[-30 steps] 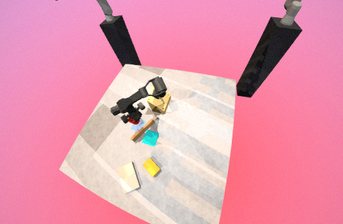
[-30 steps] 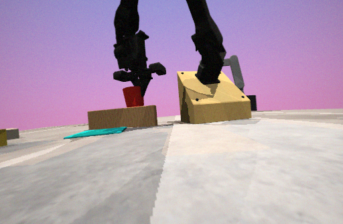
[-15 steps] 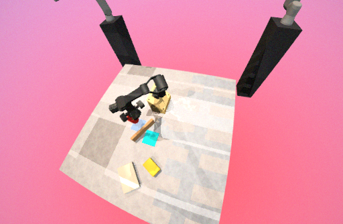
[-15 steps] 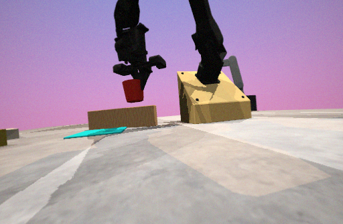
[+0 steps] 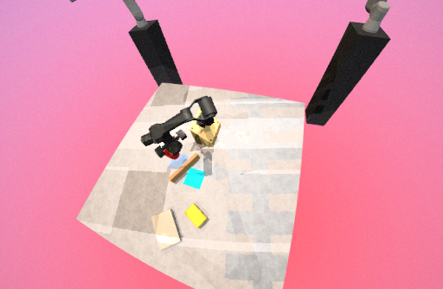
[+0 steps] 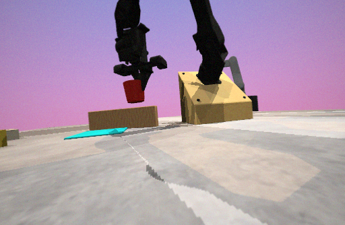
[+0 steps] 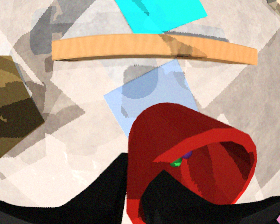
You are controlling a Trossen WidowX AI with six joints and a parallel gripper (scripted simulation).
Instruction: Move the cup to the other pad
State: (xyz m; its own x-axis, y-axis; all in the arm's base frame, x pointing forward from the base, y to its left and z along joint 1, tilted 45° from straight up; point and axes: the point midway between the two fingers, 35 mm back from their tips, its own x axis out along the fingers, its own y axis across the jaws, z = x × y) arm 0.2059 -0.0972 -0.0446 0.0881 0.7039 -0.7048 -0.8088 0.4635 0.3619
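The cyan pad is 13 cm below my gripper tip, 12 cm to the left of it and 12 cm ahead of it. The rest, counted from my gripper tip: pale blue pad (13 cm below, 3 cm ahead, 2 cm to the right); red cup (2 cm to the right, 2 cm ahead); wooden bar (10 cm below, 7 cm ahead, 5 cm to the left).
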